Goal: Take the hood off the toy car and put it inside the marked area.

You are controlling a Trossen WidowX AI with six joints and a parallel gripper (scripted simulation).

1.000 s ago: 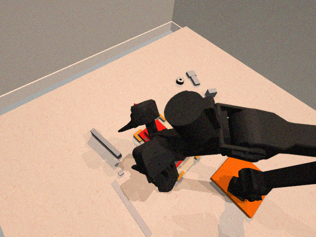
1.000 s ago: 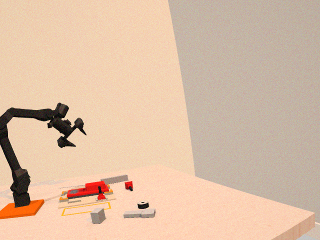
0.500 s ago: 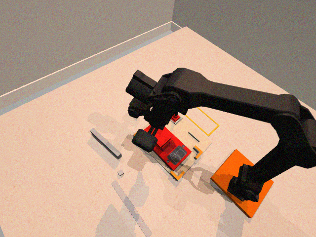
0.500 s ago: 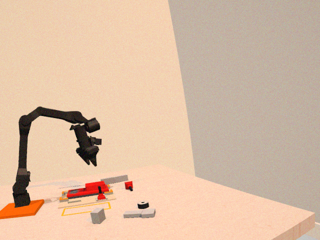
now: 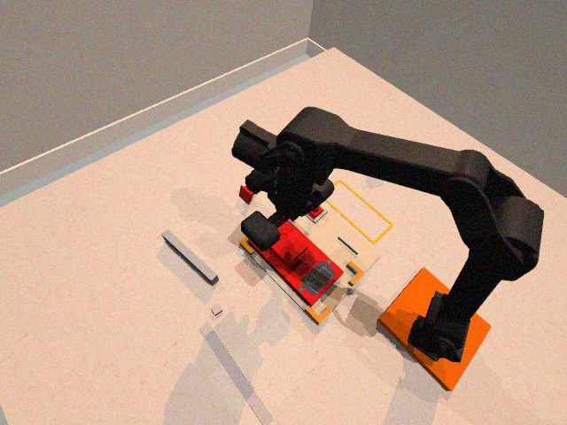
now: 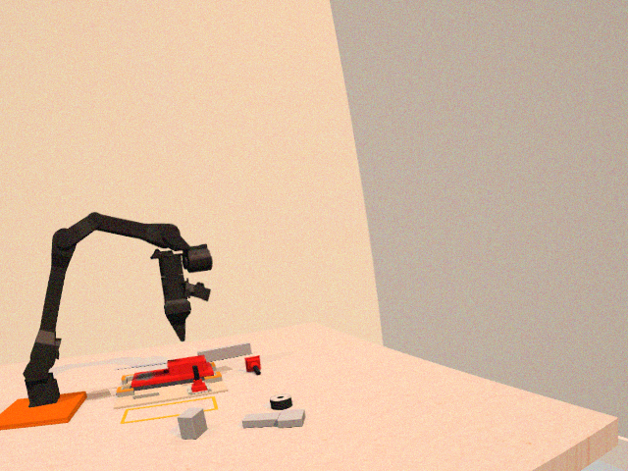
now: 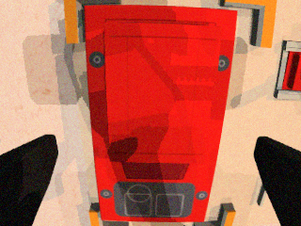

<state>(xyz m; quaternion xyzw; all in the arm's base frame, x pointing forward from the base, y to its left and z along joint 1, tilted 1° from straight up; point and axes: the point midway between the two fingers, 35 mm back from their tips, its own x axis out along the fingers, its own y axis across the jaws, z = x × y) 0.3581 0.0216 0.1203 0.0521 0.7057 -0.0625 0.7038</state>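
Now: the hood 60 mm below my gripper tip. Also, from my gripper tip: flat grey strip 80 mm behind, 260 mm to the left, 100 mm below; black wheel 100 mm ahead, 340 mm to the right, 100 mm below.
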